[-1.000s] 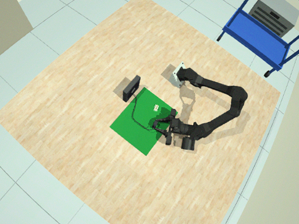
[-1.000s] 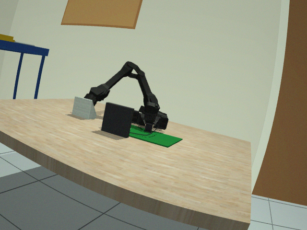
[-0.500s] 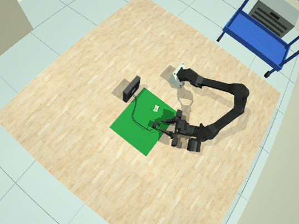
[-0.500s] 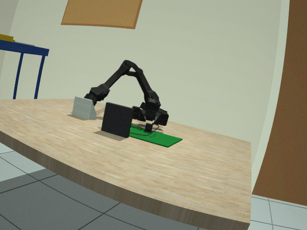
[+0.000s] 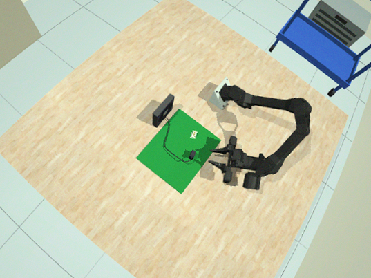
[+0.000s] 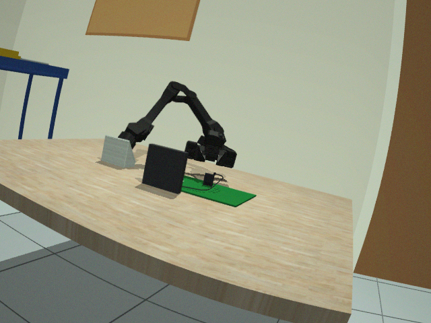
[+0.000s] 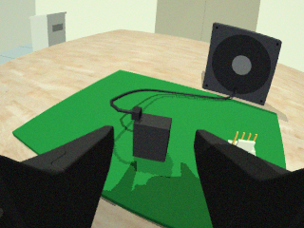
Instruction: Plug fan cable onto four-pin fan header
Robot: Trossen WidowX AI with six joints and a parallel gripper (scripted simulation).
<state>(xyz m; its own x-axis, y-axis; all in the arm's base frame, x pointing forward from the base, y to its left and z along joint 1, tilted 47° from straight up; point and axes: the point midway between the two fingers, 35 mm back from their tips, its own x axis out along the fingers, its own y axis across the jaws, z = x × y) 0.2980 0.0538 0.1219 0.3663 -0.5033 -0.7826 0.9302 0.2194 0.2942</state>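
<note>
Right now the dark fan plug is 60 mm to the right of my gripper tip, 50 mm below it and 20 mm ahead of it. From my gripper tip the other things lie so: green board: 120 mm to the right, 90 mm below, 20 mm ahead; white four-pin header: 100 mm to the right, 80 mm below, 70 mm behind; black fan: 260 mm to the right, 60 mm behind, 20 mm below.
</note>
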